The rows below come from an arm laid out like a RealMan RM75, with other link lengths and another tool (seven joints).
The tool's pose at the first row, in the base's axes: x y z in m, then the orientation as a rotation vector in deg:
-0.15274, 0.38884, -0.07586, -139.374, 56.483, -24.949
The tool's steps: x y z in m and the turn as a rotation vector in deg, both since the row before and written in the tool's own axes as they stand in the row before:
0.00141, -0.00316, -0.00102, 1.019, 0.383, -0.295
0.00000, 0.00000, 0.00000, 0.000, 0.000, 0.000
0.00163, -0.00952, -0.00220, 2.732, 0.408, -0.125
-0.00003, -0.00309, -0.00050, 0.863, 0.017, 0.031
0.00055, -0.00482, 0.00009, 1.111, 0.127, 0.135
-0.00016, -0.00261, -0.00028, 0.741, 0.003, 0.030
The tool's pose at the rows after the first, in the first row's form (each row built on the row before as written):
-0.15045, 0.38950, -0.07315, -138.644, 55.842, -25.927
-0.15045, 0.38950, -0.07315, -138.644, 55.842, -25.927
-0.14510, 0.39360, -0.06589, -136.277, 54.638, -27.507
-0.14374, 0.39534, -0.06367, -135.488, 54.289, -27.833
-0.14081, 0.39790, -0.06077, -134.413, 53.994, -28.339
-0.13973, 0.39947, -0.05896, -133.733, 53.692, -28.598

